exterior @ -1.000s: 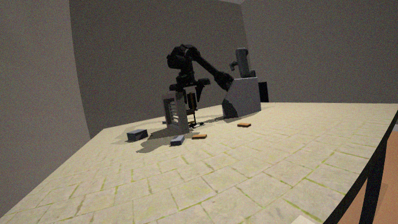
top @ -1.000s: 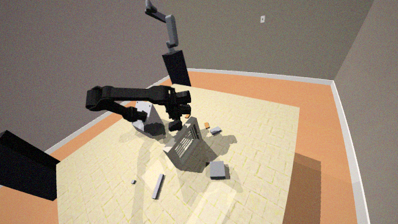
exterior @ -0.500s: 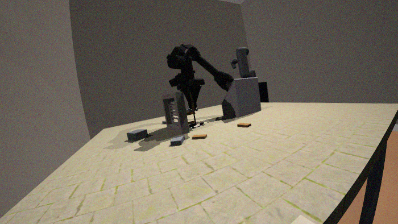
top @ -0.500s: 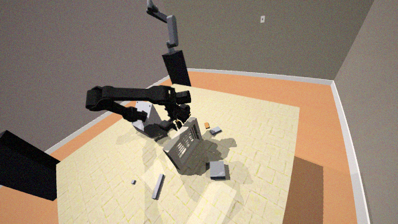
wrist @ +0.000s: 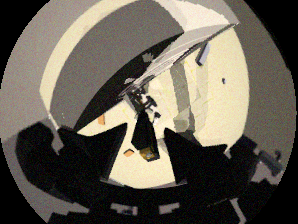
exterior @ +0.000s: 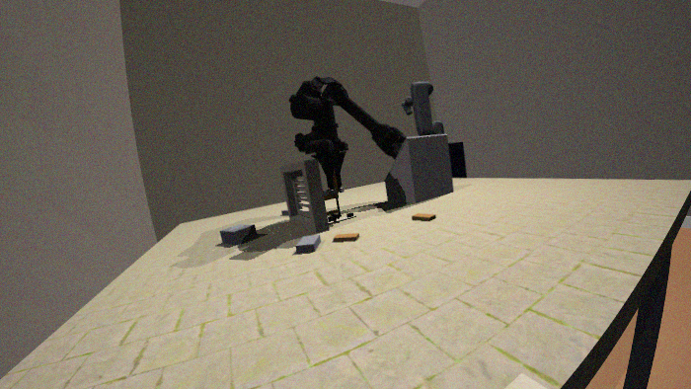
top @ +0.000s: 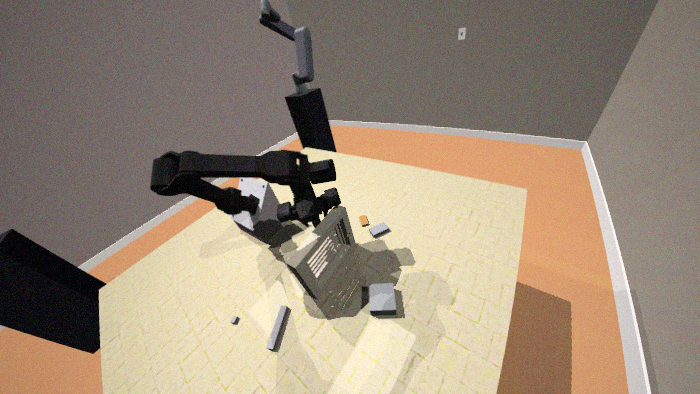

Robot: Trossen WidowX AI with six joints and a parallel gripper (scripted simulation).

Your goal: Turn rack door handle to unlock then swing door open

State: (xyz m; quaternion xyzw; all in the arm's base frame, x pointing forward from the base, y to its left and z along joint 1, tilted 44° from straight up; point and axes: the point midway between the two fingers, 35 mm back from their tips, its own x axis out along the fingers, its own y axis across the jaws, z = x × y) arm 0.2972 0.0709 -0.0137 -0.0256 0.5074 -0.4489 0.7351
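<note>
Now: gripper tip 2 cm above the upright handle and 1 cm to the left of it. Also, from my gripper tip: long grey bar: 28 cm to the right, 11 cm below, 7 cm ahead.
</note>
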